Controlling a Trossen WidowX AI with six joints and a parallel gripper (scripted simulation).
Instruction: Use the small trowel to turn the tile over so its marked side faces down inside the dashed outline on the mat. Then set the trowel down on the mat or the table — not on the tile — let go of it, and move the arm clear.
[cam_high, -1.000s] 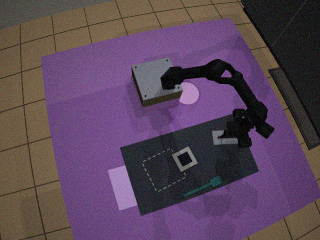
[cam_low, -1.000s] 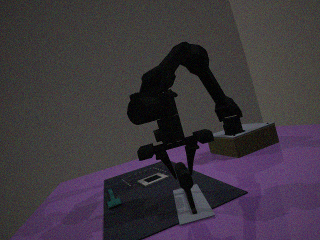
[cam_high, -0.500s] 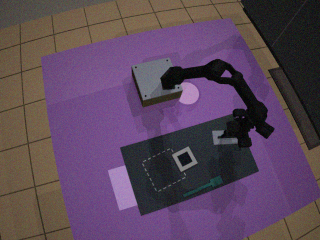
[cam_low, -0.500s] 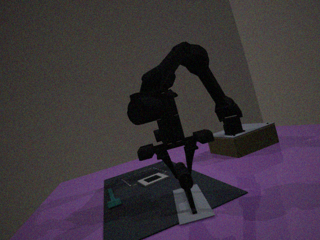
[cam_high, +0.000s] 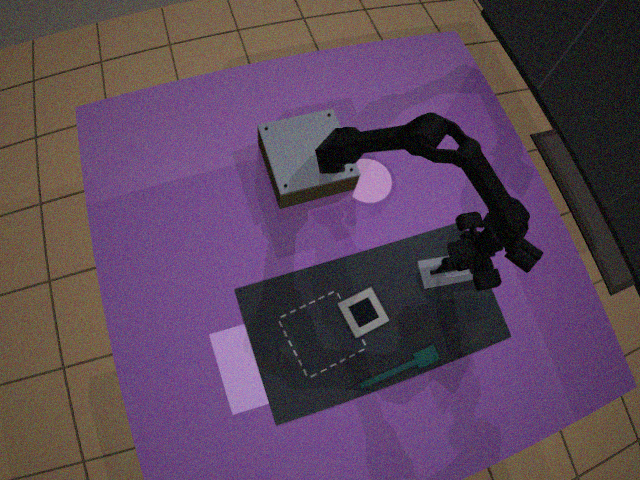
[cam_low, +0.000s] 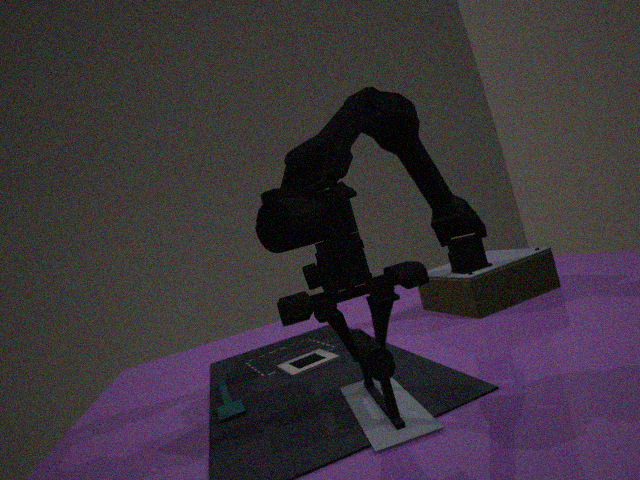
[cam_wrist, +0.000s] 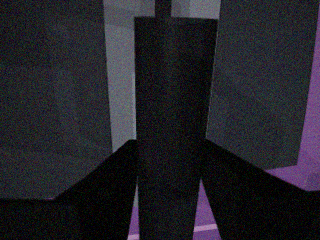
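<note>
Right now my gripper tip is 90 mm short of the dark mat, 230 mm to the left of it and 80 mm above it. Also, from my gripper tip: teal t-shaped tool: 220 mm ahead, 190 mm to the right, 60 mm below; then tile: 70 mm ahead, 270 mm to the right, 60 mm below.
</note>
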